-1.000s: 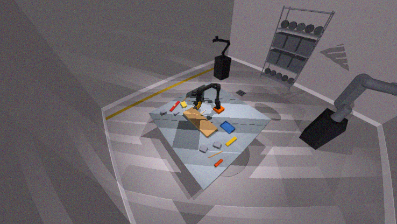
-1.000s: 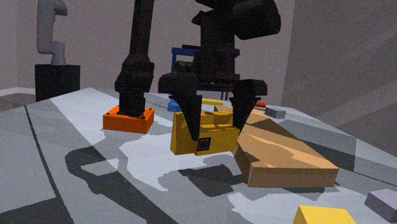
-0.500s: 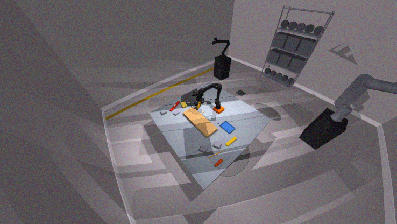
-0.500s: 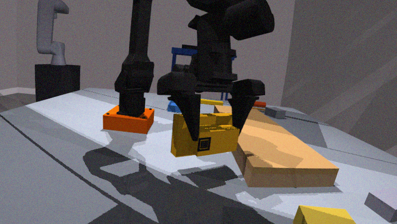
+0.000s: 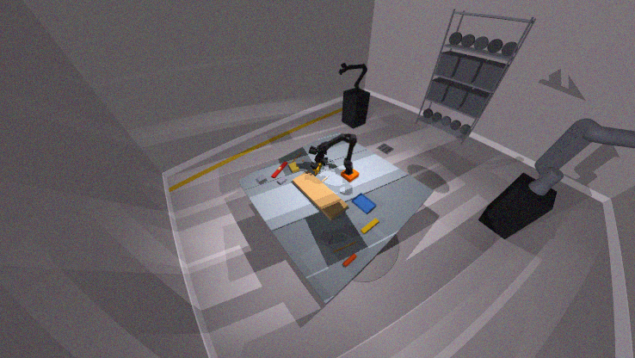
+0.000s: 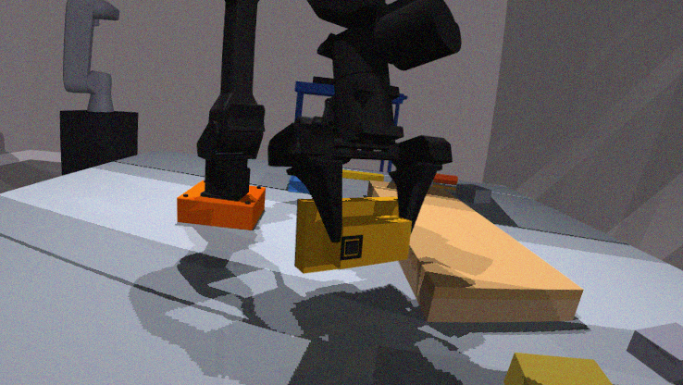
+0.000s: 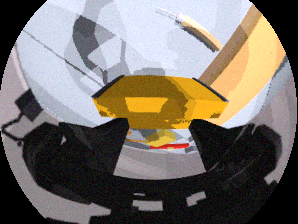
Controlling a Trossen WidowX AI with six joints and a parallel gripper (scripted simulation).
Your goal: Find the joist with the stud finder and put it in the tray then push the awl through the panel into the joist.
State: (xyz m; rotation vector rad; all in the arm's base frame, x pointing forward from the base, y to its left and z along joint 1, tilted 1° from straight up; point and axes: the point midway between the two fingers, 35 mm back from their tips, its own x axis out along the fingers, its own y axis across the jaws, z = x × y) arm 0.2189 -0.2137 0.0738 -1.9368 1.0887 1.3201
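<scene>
My gripper tip is 20 mm past the yellow stud finder. Round my gripper tip: awl: 30 mm behind, 130 mm to the left, 70 mm below; then green square light: 20 mm behind, 20 mm to the right; then yellow block: 140 mm ahead, 170 mm to the right, 60 mm below.
</scene>
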